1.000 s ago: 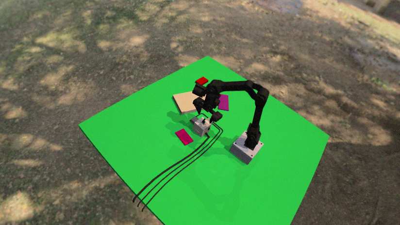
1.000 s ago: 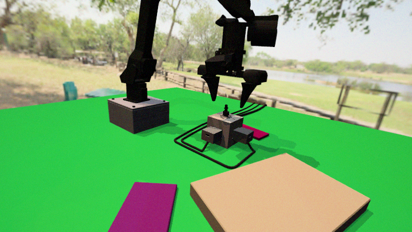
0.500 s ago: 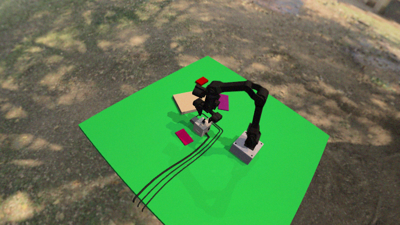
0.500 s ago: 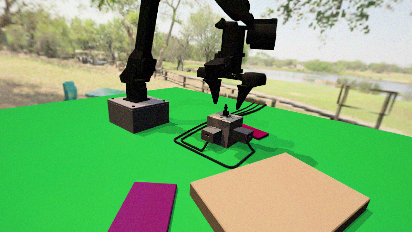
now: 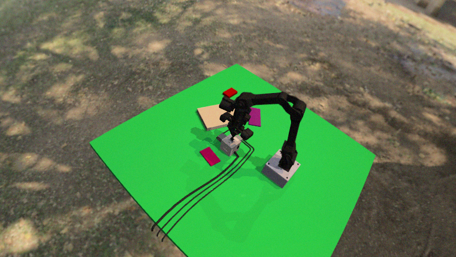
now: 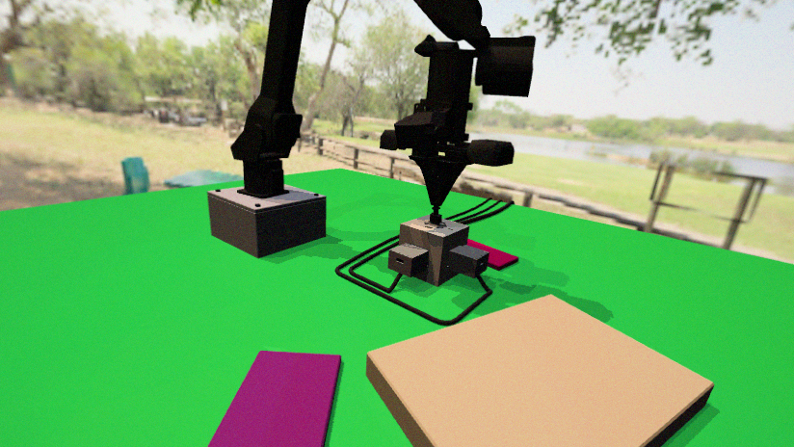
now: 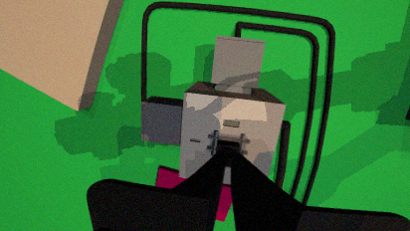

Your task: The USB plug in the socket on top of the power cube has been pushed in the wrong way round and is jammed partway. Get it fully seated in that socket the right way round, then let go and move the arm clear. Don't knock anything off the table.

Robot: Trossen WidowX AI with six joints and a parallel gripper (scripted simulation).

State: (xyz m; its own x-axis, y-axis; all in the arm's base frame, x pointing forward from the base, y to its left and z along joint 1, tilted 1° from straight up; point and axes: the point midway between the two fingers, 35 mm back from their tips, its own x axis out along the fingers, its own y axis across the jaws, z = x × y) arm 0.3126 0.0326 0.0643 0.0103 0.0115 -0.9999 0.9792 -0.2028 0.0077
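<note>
My gripper tip is 4 cm above the socket and 1 cm to the right of it. From my gripper tip the other things lie so: black USB plug: 2 cm below; pink card: 12 cm to the left, 10 cm below, 5 cm ahead; tan slab: 18 cm to the right, 18 cm ahead, 9 cm below.
</note>
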